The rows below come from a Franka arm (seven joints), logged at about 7 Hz.
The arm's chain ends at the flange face. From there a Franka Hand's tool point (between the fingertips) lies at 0.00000 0.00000 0.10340 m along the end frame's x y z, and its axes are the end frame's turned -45 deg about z.
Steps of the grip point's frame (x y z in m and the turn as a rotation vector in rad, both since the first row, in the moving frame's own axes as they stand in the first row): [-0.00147 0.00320 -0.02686 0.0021 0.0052 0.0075]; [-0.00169 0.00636 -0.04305 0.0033 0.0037 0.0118]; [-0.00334 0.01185 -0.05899 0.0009 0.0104 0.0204]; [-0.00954 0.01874 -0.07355 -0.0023 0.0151 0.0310]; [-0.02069 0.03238 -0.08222 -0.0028 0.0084 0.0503]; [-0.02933 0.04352 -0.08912 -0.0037 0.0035 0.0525]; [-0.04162 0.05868 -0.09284 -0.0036 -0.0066 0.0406]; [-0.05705 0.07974 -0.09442 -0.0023 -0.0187 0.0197]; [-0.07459 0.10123 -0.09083 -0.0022 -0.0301 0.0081]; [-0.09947 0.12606 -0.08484 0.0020 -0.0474 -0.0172]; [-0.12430 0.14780 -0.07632 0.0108 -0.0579 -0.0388]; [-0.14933 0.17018 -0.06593 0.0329 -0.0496 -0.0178]
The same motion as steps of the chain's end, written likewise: [0.00099 0.00384 -0.02686 0.0052 0.0022 0.0075]; [0.00327 0.00620 -0.04305 0.0049 0.0003 0.0118]; [0.00531 0.01156 -0.05898 0.0080 0.0067 0.0204]; [0.00522 0.02091 -0.07354 0.0091 0.0123 0.0310]; [0.00744 0.03791 -0.08222 0.0040 0.0079 0.0503]; [0.00951 0.05148 -0.08912 -0.0001 0.0051 0.0525]; [0.01230 0.07018 -0.09284 -0.0072 -0.0021 0.0406]; [0.01726 0.09520 -0.09440 -0.0148 -0.0116 0.0197]; [0.02089 0.12197 -0.09078 -0.0228 -0.0197 0.0081]; [0.02238 0.15612 -0.08472 -0.0321 -0.0349 -0.0172]; [0.02157 0.18887 -0.07614 -0.0333 -0.0486 -0.0388]; [0.02076 0.22465 -0.06575 -0.0118 -0.0583 -0.0178]
